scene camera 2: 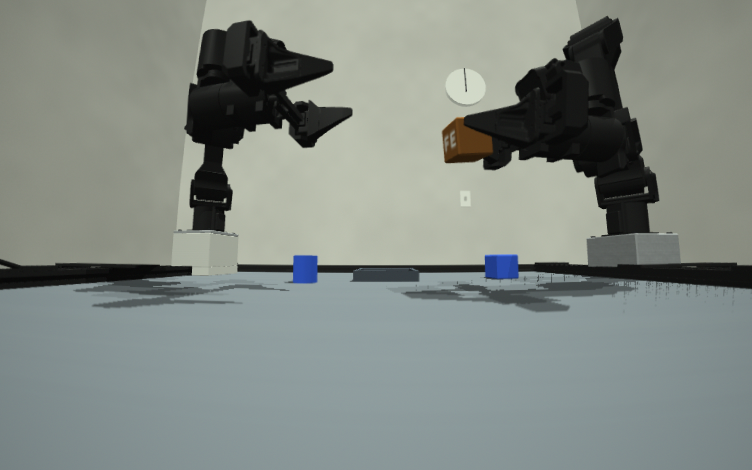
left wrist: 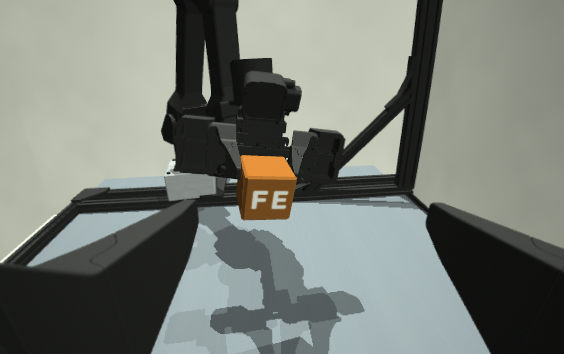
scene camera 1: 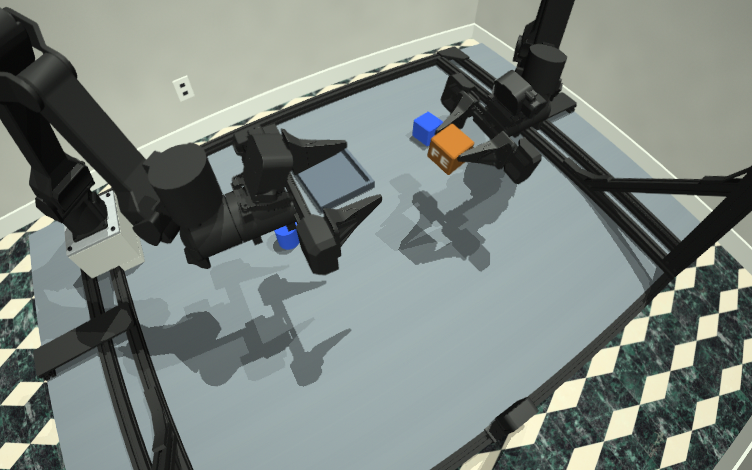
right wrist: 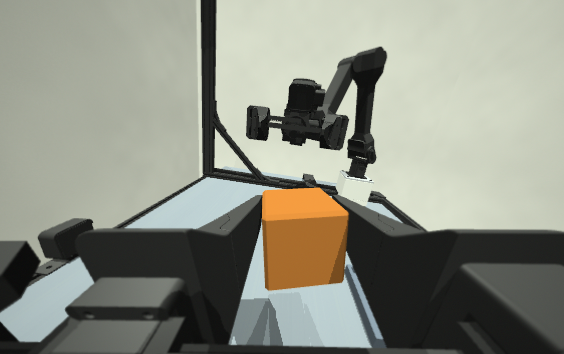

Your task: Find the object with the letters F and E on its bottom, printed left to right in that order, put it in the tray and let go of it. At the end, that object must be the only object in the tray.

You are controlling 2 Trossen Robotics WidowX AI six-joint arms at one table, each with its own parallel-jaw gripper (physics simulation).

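Frame: origin at the left arm's base, x ahead, y left, z up, level; millimetres.
Where they show: left gripper, between the fingertips: (scene camera 2: 344,92) (left wrist: 313,212) (scene camera 1: 363,169) (right wrist: 290,128); right gripper, between the fingertips: (scene camera 2: 457,128) (left wrist: 267,176) (scene camera 1: 446,145) (right wrist: 297,201); left arm's base, origin of its link: (scene camera 2: 207,232) (scene camera 1: 89,221) (right wrist: 355,175); right arm's base, origin of its link: (scene camera 2: 629,235).
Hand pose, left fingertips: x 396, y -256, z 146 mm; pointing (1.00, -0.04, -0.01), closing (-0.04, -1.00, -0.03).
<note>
Things, the pixels of their top centre, and the offset from my left fingertips.
- orange cube, centre of its top: (right wrist: 305,192) (left wrist: 263,159) (scene camera 1: 452,135) (scene camera 2: 465,121) 25 mm left, 152 mm ahead, 33 mm down
- grey tray, centre of its top: (scene camera 1: 330,170) (scene camera 2: 386,269) (right wrist: 400,300) 212 mm left, 38 mm ahead, 227 mm down
- blue cube, centre of its top: (scene camera 1: 428,120) (scene camera 2: 500,254) 220 mm left, 262 mm ahead, 200 mm down
- blue cylinder, centre of its top: (scene camera 1: 284,225) (scene camera 2: 305,255) 118 mm left, 88 mm back, 201 mm down
An orange cube (scene camera 1: 451,148) (scene camera 2: 468,145) (left wrist: 266,187) (right wrist: 305,245) is held high above the table in my right gripper (scene camera 1: 450,145) (scene camera 2: 475,141), which is shut on it. White letters F and E, left to right, show upright on its face toward the left wrist camera. My left gripper (scene camera 1: 363,171) (scene camera 2: 342,89) is open and empty, facing the cube from a distance. The grey tray (scene camera 1: 349,193) (scene camera 2: 385,275) lies on the table; the part of its inside that shows is bare. A blue cube (scene camera 1: 427,128) (scene camera 2: 501,266) and a blue cylinder (scene camera 1: 287,238) (scene camera 2: 305,269) stand outside it, their bottoms hidden.
In scene camera 2, the tray lies between the blue cylinder and the blue cube. The left arm's body hides part of the cylinder in scene camera 1. Black frame rails (scene camera 1: 327,99) run along the table edges, and both arms cast shadows on the table.
</note>
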